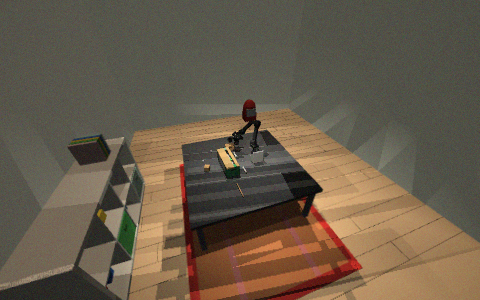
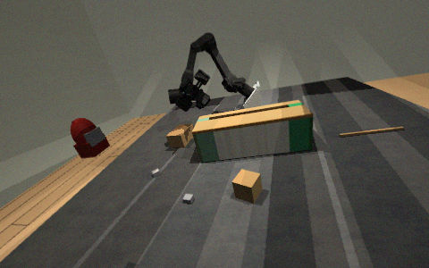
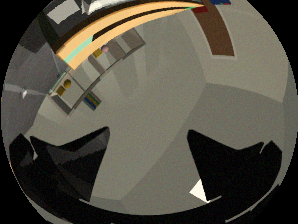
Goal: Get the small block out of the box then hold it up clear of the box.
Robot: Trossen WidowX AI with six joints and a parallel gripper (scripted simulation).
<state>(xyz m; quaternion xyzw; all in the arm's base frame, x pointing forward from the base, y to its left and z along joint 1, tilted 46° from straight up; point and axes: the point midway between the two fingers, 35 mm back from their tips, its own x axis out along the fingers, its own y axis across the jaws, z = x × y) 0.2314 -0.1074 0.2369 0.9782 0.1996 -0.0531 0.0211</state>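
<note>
Now: gripper tip 19 cm to the right of the green block, 16 cm above it and 8 cm short of it. Also, from my gripper tip: tan cube: 34 cm ahead, 22 cm below, 13 cm to the left; then thin stick: 57 cm to the left, 24 cm below, 15 cm ahead; then box: 18 cm to the left, 18 cm below, 7 cm ahead.
</note>
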